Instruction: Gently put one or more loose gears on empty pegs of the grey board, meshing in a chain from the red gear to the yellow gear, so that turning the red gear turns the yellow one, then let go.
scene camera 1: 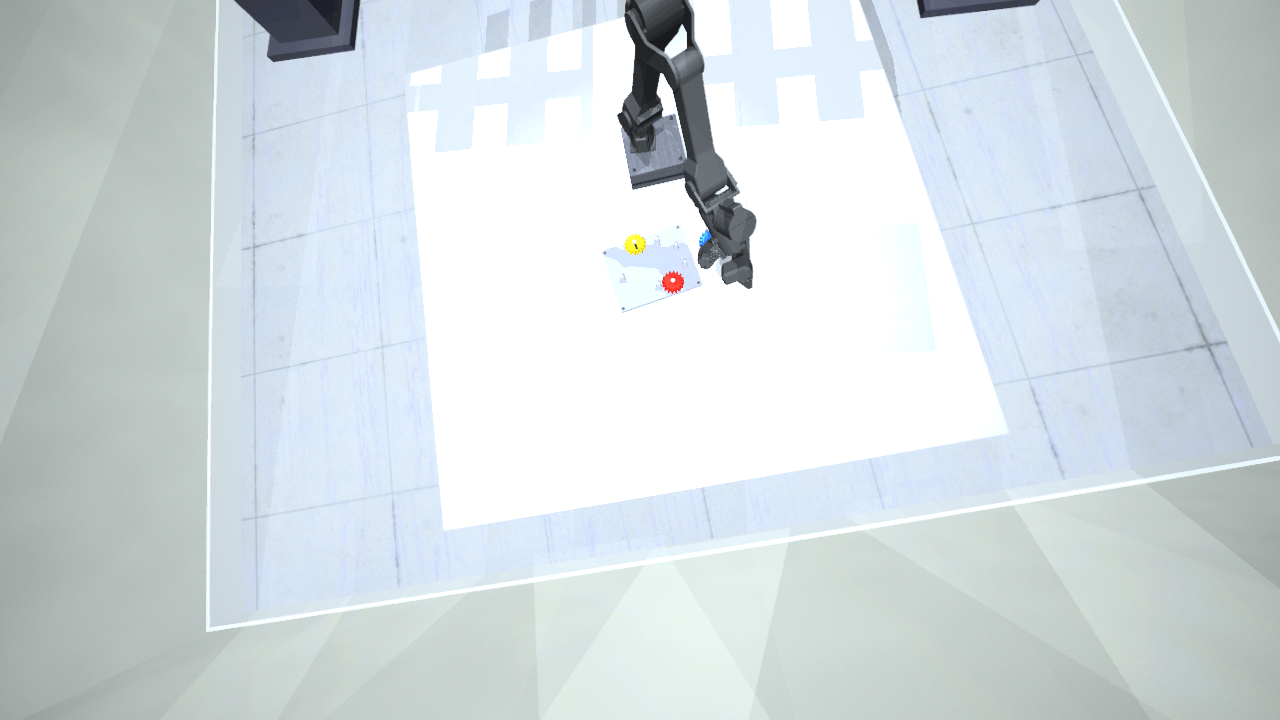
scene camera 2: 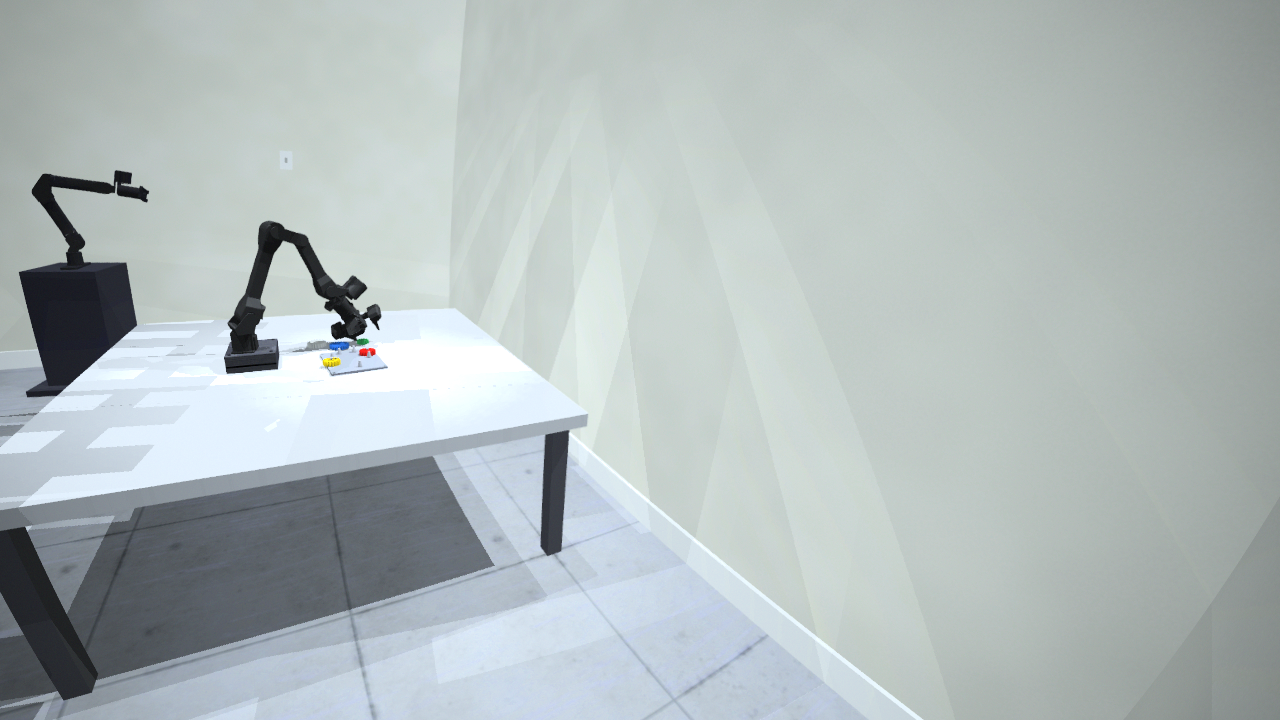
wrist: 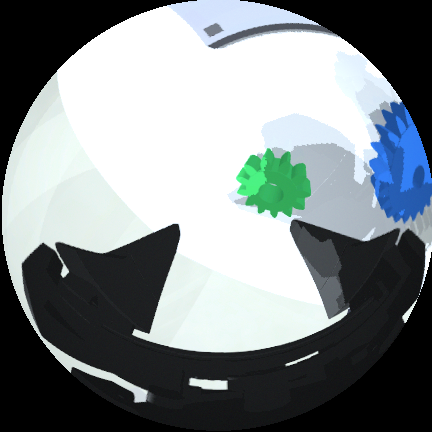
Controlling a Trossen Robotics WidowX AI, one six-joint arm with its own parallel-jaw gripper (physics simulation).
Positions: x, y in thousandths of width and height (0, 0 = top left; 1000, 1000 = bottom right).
Observation:
A blue gear (wrist: 913, 425) and a small green gear (wrist: 591, 409) rest on the table. Further things: the gripper (scene camera 1: 586, 381) and a grey board (scene camera 1: 502, 378).
The gripper is seen too in scene camera 2 (scene camera 2: 288, 466) and in the wrist view (wrist: 547, 527). The grey board shows as well in scene camera 2 (scene camera 2: 273, 501) and in the wrist view (wrist: 497, 71). Scene camera 1 does not show the small green gear, which is hidden by the gripper.

